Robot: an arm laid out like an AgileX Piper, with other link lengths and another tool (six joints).
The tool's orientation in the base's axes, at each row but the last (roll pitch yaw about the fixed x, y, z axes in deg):
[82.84 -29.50 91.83]
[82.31 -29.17 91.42]
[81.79 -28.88 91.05]
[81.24 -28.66 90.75]
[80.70 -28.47 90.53]
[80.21 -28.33 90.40]
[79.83 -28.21 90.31]
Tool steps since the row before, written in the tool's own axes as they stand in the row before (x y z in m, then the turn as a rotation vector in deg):
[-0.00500 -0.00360 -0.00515 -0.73 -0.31 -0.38]
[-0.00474 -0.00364 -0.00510 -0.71 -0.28 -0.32]
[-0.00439 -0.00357 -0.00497 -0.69 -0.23 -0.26]
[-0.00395 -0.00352 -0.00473 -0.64 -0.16 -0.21]
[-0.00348 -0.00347 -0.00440 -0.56 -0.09 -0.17]
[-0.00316 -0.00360 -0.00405 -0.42 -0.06 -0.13]
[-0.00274 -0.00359 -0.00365 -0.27 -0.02 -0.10]
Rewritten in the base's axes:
[-0.00459 -0.00242 -0.00613 -0.32 -0.47 -0.67]
[-0.00451 -0.00216 -0.00606 -0.27 -0.47 -0.63]
[-0.00438 -0.00188 -0.00584 -0.22 -0.48 -0.57]
[-0.00412 -0.00151 -0.00558 -0.18 -0.47 -0.47]
[-0.00377 -0.00112 -0.00529 -0.15 -0.44 -0.37]
[-0.00337 -0.00079 -0.00523 -0.12 -0.33 -0.27]
[-0.00296 -0.00046 -0.00498 -0.09 -0.22 -0.16]

